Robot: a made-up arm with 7 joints. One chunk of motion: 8 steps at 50 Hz.
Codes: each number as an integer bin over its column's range. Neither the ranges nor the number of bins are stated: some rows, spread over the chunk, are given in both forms.
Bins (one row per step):
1: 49 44 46 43 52 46
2: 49 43 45 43 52 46
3: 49 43 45 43 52 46
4: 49 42 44 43 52 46
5: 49 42 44 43 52 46
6: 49 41 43 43 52 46
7: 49 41 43 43 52 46
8: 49 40 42 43 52 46
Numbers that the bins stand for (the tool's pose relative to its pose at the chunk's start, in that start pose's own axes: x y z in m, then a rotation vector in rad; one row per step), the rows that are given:
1: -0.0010 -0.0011 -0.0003 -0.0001 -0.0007 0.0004
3: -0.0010 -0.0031 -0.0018 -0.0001 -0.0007 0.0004
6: -0.0010 -0.0072 -0.0048 -0.0001 -0.0007 0.0004
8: -0.0010 -0.0092 -0.0064 -0.0001 -0.0007 0.0004
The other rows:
2: -0.0010 -0.0031 -0.0018 -0.0001 -0.0007 0.0004
4: -0.0010 -0.0052 -0.0033 -0.0001 -0.0007 0.0004
5: -0.0010 -0.0052 -0.0033 -0.0001 -0.0007 0.0004
7: -0.0010 -0.0072 -0.0048 -0.0001 -0.0007 0.0004

